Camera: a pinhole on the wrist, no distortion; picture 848 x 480 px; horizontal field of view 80.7 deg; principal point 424.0 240.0 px. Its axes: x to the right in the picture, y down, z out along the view. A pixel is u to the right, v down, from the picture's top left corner.
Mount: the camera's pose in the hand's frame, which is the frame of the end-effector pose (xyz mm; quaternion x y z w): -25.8 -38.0 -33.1 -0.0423 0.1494 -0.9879 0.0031
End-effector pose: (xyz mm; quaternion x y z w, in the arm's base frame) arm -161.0 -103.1 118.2 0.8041 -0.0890 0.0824 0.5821
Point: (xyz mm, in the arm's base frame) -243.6 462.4 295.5
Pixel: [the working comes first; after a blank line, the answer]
In the camera's frame: -8.3 120.6 -552.0

behind the camera
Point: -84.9 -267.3 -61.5
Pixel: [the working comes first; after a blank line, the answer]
In the camera's frame: -42.6 17.8 268.6

345 273
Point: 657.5 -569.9 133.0
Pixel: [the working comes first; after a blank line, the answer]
In the camera's frame: -801.7 -151.2 543.8

outside the picture
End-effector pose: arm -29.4 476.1 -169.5 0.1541 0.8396 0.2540 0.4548
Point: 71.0 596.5 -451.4
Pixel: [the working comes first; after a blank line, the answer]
In the camera's frame: -199.5 -65.6 292.2

83 128
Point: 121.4 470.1 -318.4
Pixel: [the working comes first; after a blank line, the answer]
In the camera's frame: -23.9 -22.1 233.1

373 193
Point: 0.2 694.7 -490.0
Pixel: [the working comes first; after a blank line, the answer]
In the camera's frame: -314.0 -116.7 271.8

outside the picture
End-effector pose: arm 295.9 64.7 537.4 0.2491 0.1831 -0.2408 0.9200
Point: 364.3 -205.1 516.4
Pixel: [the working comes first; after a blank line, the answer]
In the camera's frame: -168.2 78.2 226.3

53 412
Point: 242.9 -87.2 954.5
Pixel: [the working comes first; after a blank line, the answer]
In the camera's frame: 189.7 -176.0 393.3

665 17
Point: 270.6 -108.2 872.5
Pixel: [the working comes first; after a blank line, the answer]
In the camera's frame: 119.0 -132.0 361.8

588 58
